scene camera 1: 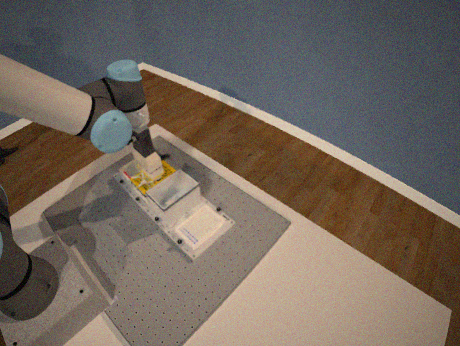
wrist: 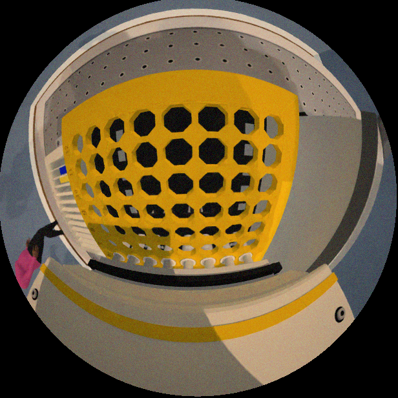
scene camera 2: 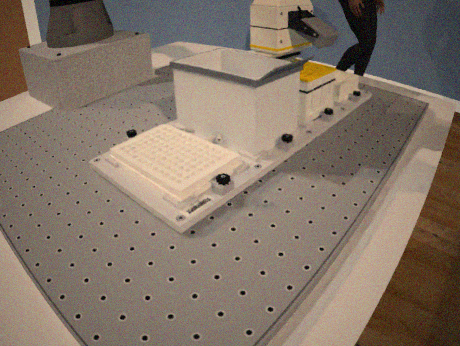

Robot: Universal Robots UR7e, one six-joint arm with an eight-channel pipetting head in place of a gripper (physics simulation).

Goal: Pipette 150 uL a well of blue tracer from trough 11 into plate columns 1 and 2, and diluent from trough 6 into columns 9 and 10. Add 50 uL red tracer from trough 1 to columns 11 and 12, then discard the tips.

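My pipetting head (scene camera 1: 149,164) (scene camera 2: 280,30) is low at the yellow-topped tip rack (scene camera 1: 167,169) (scene camera 2: 320,72) (wrist: 195,85). In the wrist view its row of nozzles (wrist: 187,262) meets white tip collars at the rack's near edge; the tips below are hidden. Many rack holes look empty. The trough block (scene camera 1: 126,174) (scene camera 2: 348,86) (wrist: 75,215) is beside the rack, with a red patch in scene camera 1 and a blue one in the wrist view. The white well plate (scene camera 1: 207,222) (scene camera 2: 175,155) lies at the other end of the deck, with bluish wells along one side.
A tall, open grey-white bin (scene camera 1: 182,192) (scene camera 2: 215,100) (wrist: 325,175) stands between rack and plate. Black knobs (scene camera 2: 223,178) line the deck's edges. The robot's base block (scene camera 2: 90,70) stands on the table. A person (scene camera 2: 361,30) (wrist: 26,267) is behind the table.
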